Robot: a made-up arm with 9 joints. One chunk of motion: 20 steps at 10 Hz.
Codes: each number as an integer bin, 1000 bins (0 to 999) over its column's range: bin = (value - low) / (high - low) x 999, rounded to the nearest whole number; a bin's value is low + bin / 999 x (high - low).
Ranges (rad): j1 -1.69..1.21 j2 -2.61..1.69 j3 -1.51..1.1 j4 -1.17..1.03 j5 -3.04..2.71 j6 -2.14..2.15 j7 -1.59..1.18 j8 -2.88..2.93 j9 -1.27..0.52
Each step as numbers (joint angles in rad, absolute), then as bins.
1 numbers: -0.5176 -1.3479 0.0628 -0.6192 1.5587 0.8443 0.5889 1.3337 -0.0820
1 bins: 404 293 602 250 799 695 786 725 663
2 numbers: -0.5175 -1.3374 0.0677 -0.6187 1.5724 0.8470 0.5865 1.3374 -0.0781
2 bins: 404 296 604 250 801 696 785 725 665
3 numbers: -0.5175 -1.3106 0.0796 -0.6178 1.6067 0.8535 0.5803 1.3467 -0.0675
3 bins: 404 302 608 251 807 697 783 727 671
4 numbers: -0.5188 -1.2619 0.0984 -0.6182 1.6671 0.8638 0.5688 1.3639 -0.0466
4 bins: 403 313 616 251 818 699 779 730 683
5 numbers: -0.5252 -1.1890 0.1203 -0.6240 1.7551 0.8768 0.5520 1.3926 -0.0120
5 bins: 401 330 624 248 833 703 773 735 702
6 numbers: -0.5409 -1.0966 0.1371 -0.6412 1.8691 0.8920 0.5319 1.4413 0.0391
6 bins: 396 352 630 240 853 706 765 743 731
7 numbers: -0.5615 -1.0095 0.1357 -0.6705 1.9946 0.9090 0.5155 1.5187 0.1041
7 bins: 389 372 630 227 875 710 759 756 767
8 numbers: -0.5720 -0.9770 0.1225 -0.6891 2.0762 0.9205 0.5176 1.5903 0.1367
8 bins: 385 379 625 218 889 713 760 769 785
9 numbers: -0.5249 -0.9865 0.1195 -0.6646 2.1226 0.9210 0.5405 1.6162 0.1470
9 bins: 401 377 624 229 897 713 768 773 791
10 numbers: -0.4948 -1.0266 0.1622 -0.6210 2.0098 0.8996 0.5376 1.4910 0.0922
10 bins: 412 368 640 249 877 708 767 752 760
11 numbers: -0.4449 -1.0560 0.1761 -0.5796 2.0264 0.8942 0.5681 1.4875 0.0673
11 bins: 429 361 645 268 880 707 778 751 746
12 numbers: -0.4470 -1.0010 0.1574 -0.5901 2.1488 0.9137 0.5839 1.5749 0.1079
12 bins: 428 374 638 263 901 711 784 766 769
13 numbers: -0.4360 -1.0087 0.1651 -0.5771 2.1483 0.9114 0.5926 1.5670 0.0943
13 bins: 432 372 641 269 901 711 787 765 761
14 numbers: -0.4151 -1.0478 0.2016 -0.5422 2.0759 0.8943 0.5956 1.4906 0.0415
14 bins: 439 363 655 285 889 707 788 752 732
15 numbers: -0.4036 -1.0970 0.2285 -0.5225 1.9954 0.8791 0.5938 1.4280 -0.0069
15 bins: 443 352 665 294 875 703 788 741 705
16 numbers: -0.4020 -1.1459 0.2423 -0.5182 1.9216 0.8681 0.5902 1.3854 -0.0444
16 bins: 444 340 671 296 862 700 786 733 684
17 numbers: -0.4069 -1.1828 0.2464 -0.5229 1.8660 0.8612 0.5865 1.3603 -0.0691
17 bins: 442 332 672 294 852 699 785 729 670
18 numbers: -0.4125 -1.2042 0.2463 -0.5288 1.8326 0.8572 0.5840 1.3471 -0.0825
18 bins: 440 327 672 291 847 698 784 727 663
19 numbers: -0.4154 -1.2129 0.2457 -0.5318 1.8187 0.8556 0.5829 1.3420 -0.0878
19 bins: 439 325 672 290 844 698 784 726 660
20 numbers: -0.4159 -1.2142 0.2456 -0.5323 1.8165 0.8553 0.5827 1.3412 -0.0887
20 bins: 439 324 672 290 844 698 784 726 659
